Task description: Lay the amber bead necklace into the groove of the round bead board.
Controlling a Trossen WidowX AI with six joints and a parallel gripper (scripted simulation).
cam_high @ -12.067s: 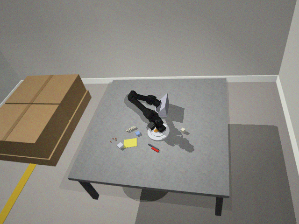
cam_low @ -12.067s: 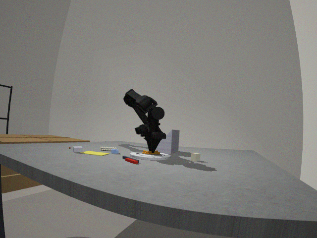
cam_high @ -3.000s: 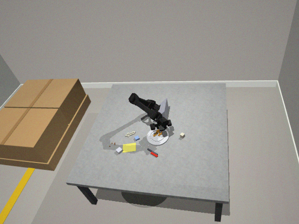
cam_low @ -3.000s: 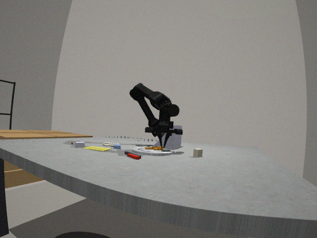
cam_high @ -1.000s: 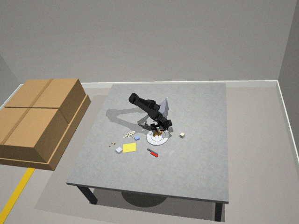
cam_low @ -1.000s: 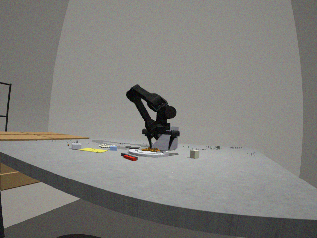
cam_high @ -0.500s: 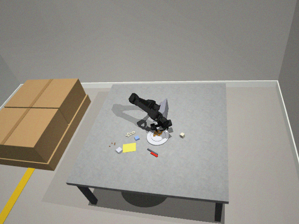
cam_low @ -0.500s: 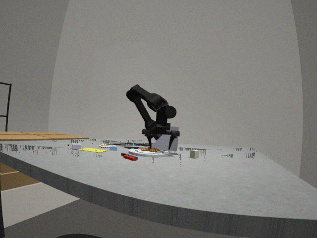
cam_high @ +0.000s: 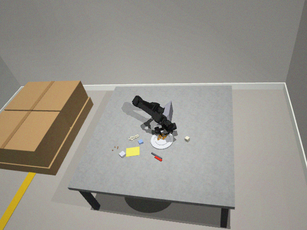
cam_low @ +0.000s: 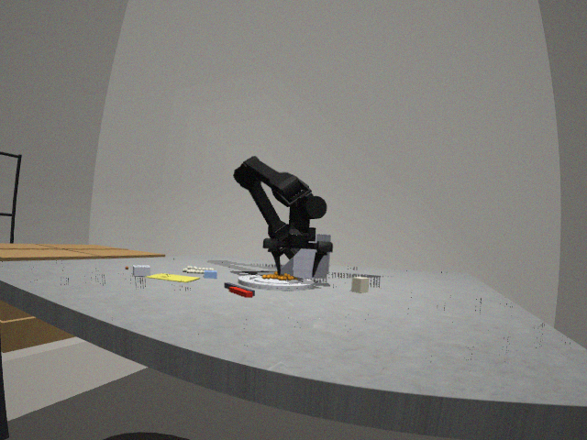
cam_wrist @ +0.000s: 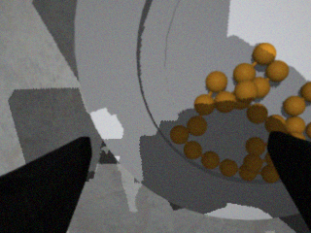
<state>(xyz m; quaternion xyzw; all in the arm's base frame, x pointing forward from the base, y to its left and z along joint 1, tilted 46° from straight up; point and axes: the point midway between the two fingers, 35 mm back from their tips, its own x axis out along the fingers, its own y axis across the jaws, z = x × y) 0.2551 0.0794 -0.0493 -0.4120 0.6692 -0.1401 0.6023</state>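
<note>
The round bead board is 5 cm ahead of my gripper tip, 3 cm to the right of it and 1 cm below it. From my gripper tip the other things lie so: blue cube: 10 cm ahead, 22 cm to the right, 1 cm below; cream cube: 4 cm ahead, 19 cm to the left; red-handled tool: 24 cm ahead, 3 cm to the right, 1 cm below.
</note>
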